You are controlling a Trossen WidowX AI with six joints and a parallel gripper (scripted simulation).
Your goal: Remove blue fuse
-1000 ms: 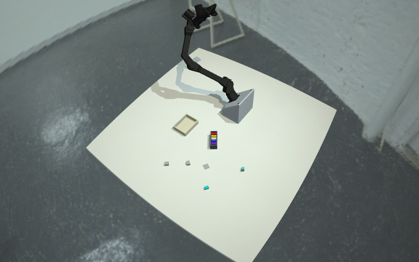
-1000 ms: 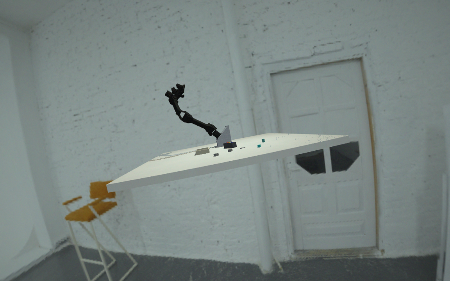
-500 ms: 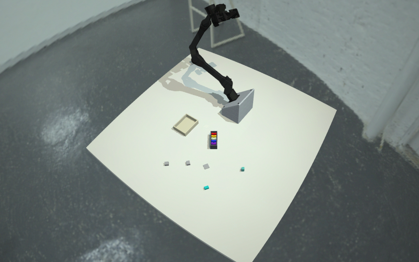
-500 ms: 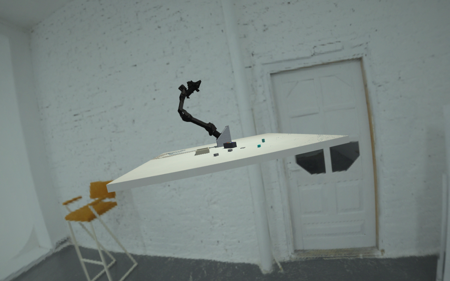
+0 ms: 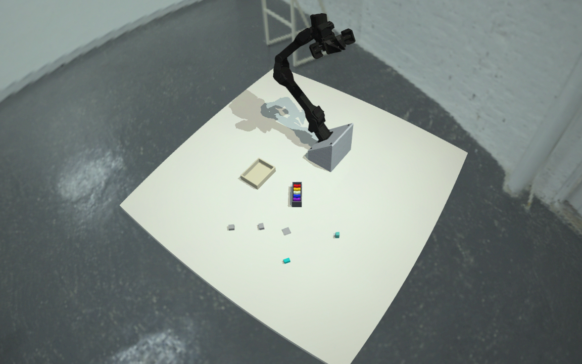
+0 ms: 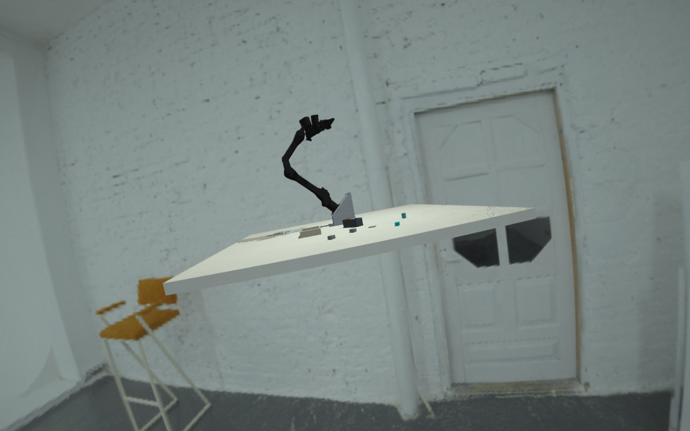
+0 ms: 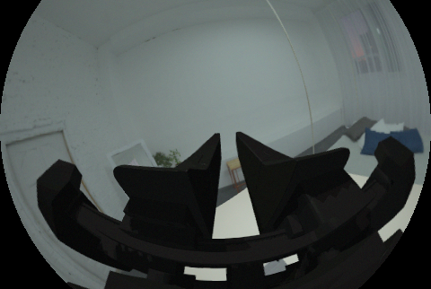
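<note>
My gripper tip is now 28 cm short of the blue fuse, 6 cm to the left of it and 61 cm above it. Also, from my gripper tip: tray 24 cm ahead, 28 cm to the right, 64 cm below.
</note>
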